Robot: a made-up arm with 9 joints. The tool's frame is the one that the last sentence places.
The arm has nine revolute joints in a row. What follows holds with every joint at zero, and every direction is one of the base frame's. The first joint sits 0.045 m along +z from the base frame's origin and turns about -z. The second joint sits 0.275 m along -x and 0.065 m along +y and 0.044 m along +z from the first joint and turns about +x. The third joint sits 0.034 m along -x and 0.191 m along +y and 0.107 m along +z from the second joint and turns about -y. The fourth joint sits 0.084 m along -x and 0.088 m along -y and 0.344 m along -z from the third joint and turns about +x. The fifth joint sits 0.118 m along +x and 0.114 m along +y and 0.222 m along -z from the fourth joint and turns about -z. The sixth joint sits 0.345 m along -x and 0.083 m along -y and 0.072 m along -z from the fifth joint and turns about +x. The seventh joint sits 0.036 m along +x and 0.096 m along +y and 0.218 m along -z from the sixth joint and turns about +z. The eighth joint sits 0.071 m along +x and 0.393 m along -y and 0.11 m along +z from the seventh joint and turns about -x. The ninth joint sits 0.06 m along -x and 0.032 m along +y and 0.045 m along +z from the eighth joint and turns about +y. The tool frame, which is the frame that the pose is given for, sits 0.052 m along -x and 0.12 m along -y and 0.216 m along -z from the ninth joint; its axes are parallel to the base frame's.
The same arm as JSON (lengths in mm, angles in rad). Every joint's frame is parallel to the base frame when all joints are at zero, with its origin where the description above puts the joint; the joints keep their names.
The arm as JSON. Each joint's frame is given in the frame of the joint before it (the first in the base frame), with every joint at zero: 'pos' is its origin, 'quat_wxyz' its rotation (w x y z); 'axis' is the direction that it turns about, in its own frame. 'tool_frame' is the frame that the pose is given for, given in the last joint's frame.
{"length_unit": "mm", "angle_unit": "rad", "joints": [
  {"joint": "joint 1", "pos": [0.0, 0.0, 45.0], "quat_wxyz": [1.0, 0.0, 0.0, 0.0], "axis": "-z"},
  {"joint": "joint 2", "pos": [-275.0, 65.0, 44.0], "quat_wxyz": [1.0, 0.0, 0.0, 0.0], "axis": "+x"},
  {"joint": "joint 3", "pos": [-34.0, 191.0, 107.0], "quat_wxyz": [1.0, 0.0, 0.0, 0.0], "axis": "-y"},
  {"joint": "joint 4", "pos": [-84.0, -88.0, -344.0], "quat_wxyz": [1.0, 0.0, 0.0, 0.0], "axis": "+x"},
  {"joint": "joint 5", "pos": [118.0, 114.0, -222.0], "quat_wxyz": [1.0, 0.0, 0.0, 0.0], "axis": "-z"},
  {"joint": "joint 6", "pos": [-345.0, -83.0, -72.0], "quat_wxyz": [1.0, 0.0, 0.0, 0.0], "axis": "+x"},
  {"joint": "joint 7", "pos": [36.0, 96.0, -218.0], "quat_wxyz": [1.0, 0.0, 0.0, 0.0], "axis": "+z"},
  {"joint": "joint 8", "pos": [71.0, -393.0, 110.0], "quat_wxyz": [1.0, 0.0, 0.0, 0.0], "axis": "-x"},
  {"joint": "joint 9", "pos": [-60.0, 32.0, 45.0], "quat_wxyz": [1.0, 0.0, 0.0, 0.0], "axis": "+y"}
], "tool_frame": {"pos": [-52.0, -120.0, -216.0], "quat_wxyz": [1.0, 0.0, 0.0, 0.0]}}

